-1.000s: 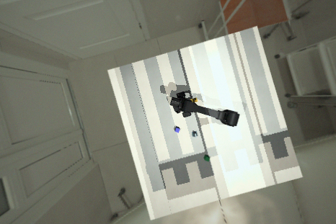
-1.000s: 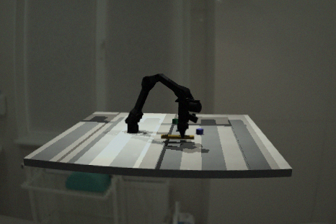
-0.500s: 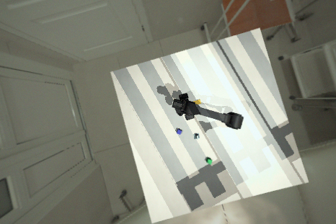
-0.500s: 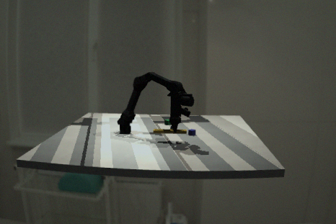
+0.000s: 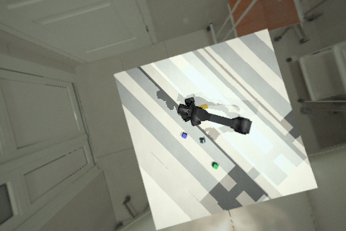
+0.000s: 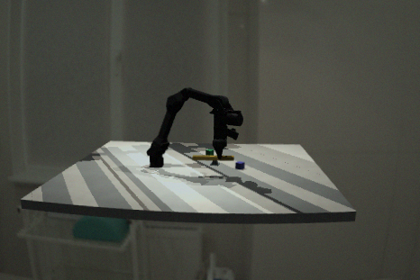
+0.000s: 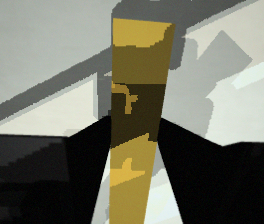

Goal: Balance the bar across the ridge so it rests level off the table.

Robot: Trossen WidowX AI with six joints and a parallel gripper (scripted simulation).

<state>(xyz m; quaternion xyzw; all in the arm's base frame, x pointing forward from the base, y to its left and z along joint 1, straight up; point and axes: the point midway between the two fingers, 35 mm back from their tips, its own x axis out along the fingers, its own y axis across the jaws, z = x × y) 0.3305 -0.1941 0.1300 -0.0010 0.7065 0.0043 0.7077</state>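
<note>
Now: gripper tip 180 mm to the right of the small blue block, 100 mm short of it and 80 mm above it. The rest, counted from my gripper tip: yellow bar: 30 mm behind; small green block: 480 mm to the left, 80 mm below, 70 mm behind.
</note>
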